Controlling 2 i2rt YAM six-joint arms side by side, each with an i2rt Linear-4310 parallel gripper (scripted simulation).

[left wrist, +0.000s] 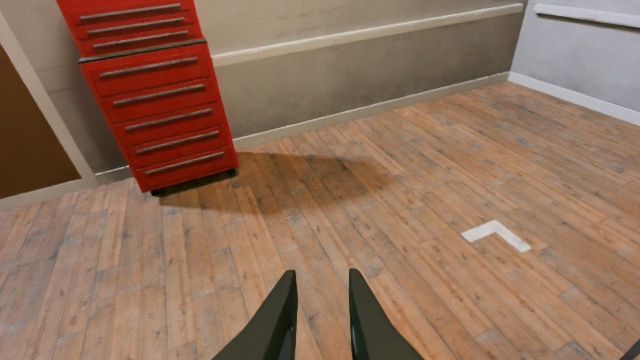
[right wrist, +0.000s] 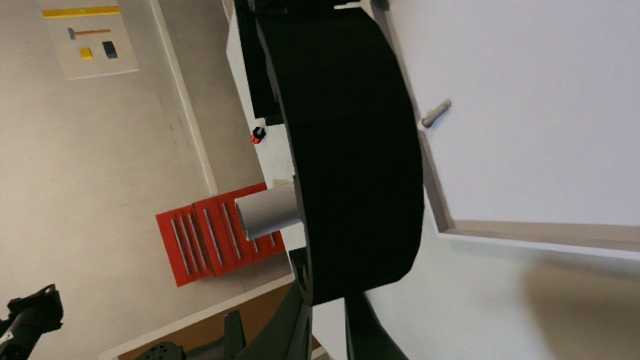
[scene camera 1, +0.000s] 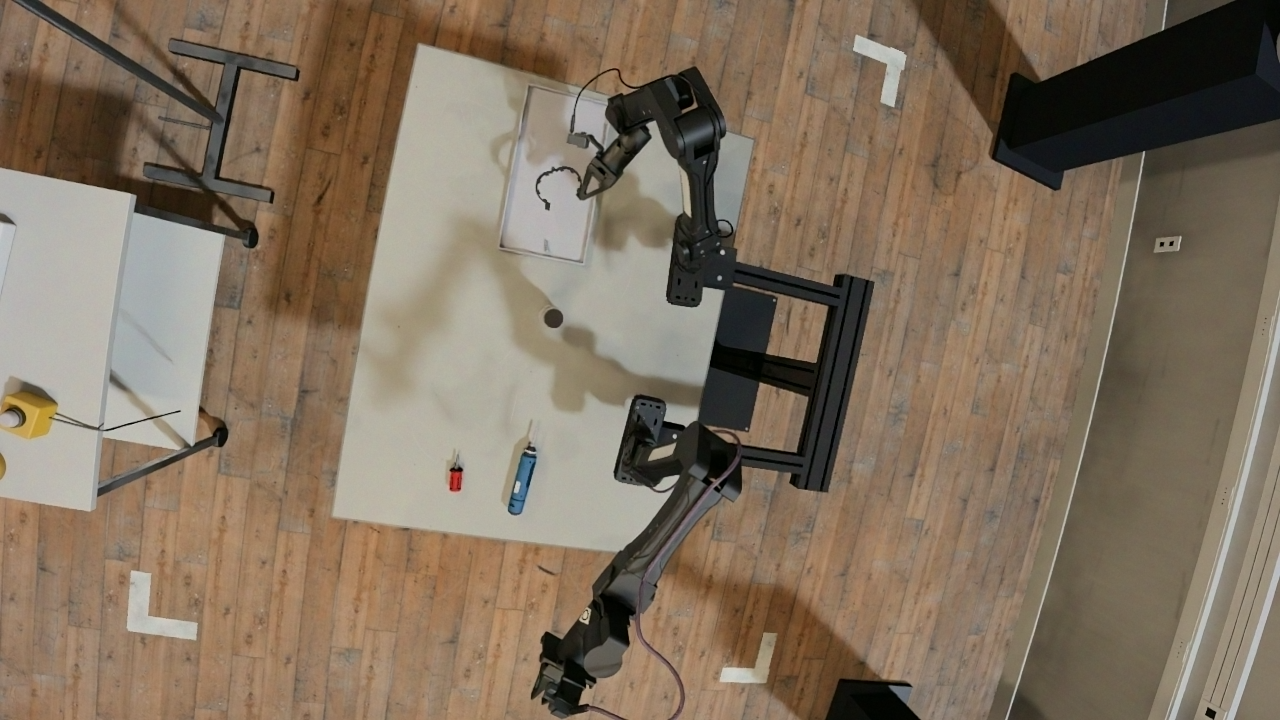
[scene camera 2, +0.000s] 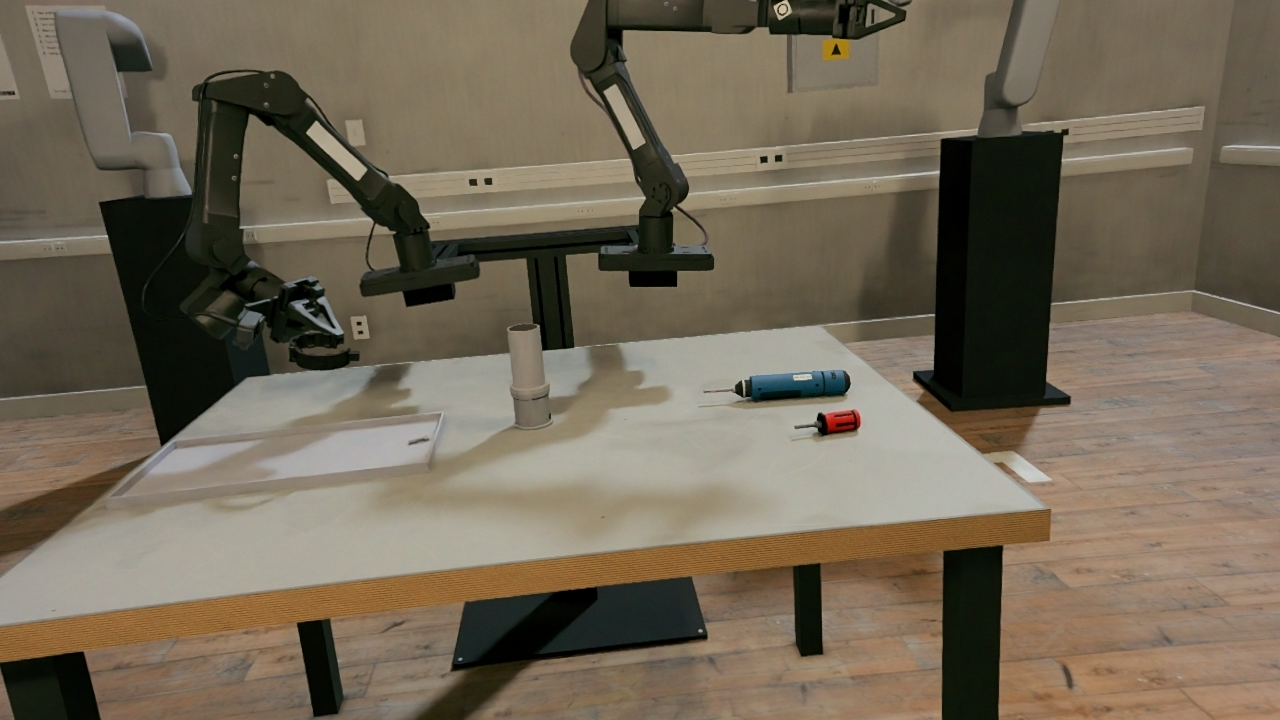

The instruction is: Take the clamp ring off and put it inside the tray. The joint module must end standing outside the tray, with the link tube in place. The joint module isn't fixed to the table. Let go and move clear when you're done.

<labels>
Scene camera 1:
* left gripper: 536, 699
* right gripper: 581, 198
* white tray: 546, 116
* blue power screwdriver: 528, 459
</labels>
